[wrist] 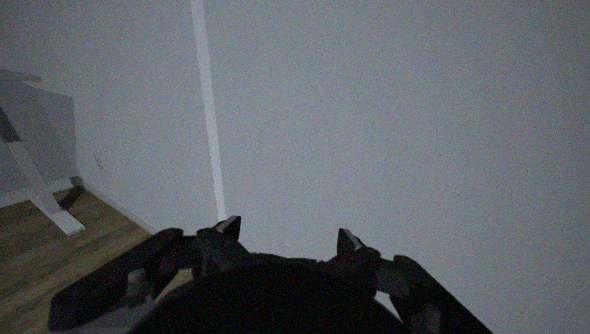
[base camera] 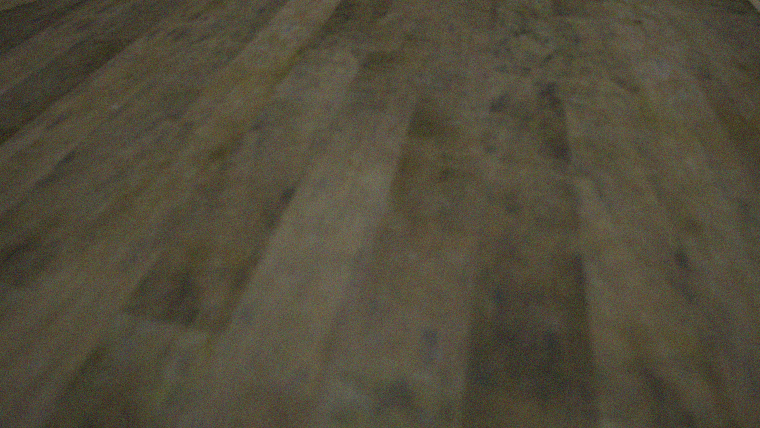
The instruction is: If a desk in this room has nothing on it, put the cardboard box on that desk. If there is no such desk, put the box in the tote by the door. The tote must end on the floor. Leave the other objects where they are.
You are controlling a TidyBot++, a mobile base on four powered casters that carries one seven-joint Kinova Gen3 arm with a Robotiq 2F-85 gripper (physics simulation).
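Places are measured from the arm's base along level axes (x ahead, y left, z up), in centimetres.
Pixels of known places: gripper, between the fingertips: (wrist: 288, 233).
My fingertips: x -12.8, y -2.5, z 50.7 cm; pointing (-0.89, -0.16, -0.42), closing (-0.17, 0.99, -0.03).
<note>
Behind a point stands the place of what it marks.
My gripper (wrist: 288, 233) {x -12.8, y -2.5, z 50.7 cm} is open with nothing between its fingers, in the lower middle of the wrist view, in front of a pale grey wall. Part of what looks like a desk (wrist: 67, 221) {x -65.2, y -169.0, z -37.1 cm} shows at the left edge of the wrist view: a light leg with a foot on the floor, and a thin light edge higher up. Its top surface does not show, so I cannot tell whether anything is on it. The cardboard box, the tote and the door do not show in either view.
The pale grey wall (wrist: 400, 125) {x -41.9, y 13.3, z 56.6 cm} fills most of the wrist view, with a lighter upright strip (wrist: 207, 100) {x -56.5, y -41.6, z 55.4 cm} on it. It meets another grey wall section at the left. Wooden floor (base camera: 372, 212) {x 43.4, y 0.7, z -39.7 cm} (wrist: 30, 260) {x -40.5, y -153.2, z -39.7 cm} fills the base camera view and shows at lower left in the wrist view.
</note>
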